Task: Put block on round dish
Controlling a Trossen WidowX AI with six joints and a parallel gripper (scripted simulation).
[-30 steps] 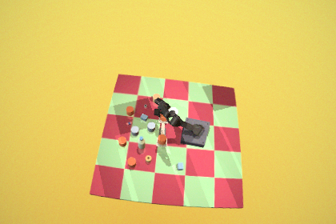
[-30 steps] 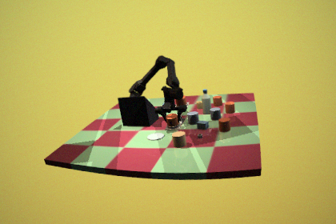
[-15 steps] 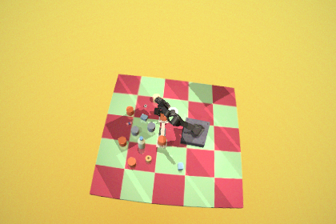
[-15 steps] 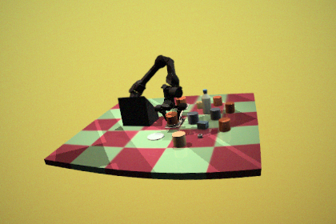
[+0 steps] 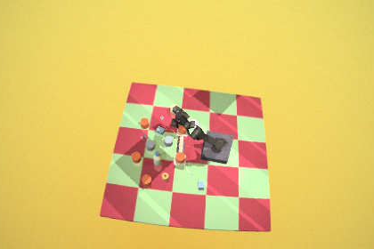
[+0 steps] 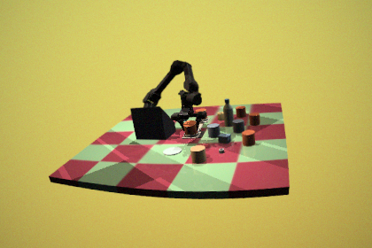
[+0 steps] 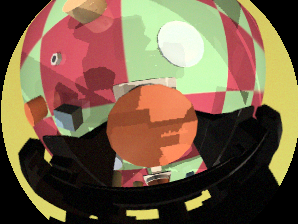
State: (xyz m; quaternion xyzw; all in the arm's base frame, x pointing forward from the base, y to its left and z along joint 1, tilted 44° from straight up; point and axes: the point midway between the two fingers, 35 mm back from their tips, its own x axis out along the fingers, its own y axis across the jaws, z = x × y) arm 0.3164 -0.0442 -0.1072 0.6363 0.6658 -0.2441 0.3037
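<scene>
Now: gripper tip 70 mm past the white round dish, 110 mm to the left of it and 70 mm above it. The rest, counted from my gripper tip: bottle 140 mm ahead, 300 mm to the left, 40 mm above; orange cup 20 mm to the right, 10 mm above; balance 10 mm behind, 140 mm to the left, 40 mm below.
</scene>
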